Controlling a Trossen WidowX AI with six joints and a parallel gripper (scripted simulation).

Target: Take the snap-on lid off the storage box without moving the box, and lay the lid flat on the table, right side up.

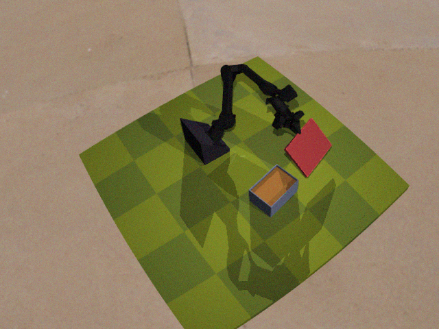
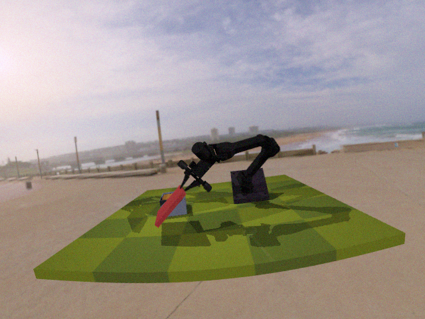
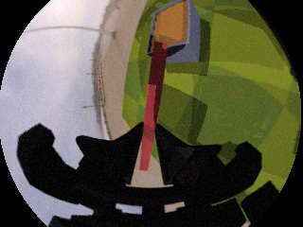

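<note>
The red lid lies 60 mm ahead of my gripper tip, 10 mm to the left of it and 50 mm below it. The rest, counted from my gripper tip: grey-blue storage box: 80 mm ahead, 250 mm to the right, 120 mm below.
</note>
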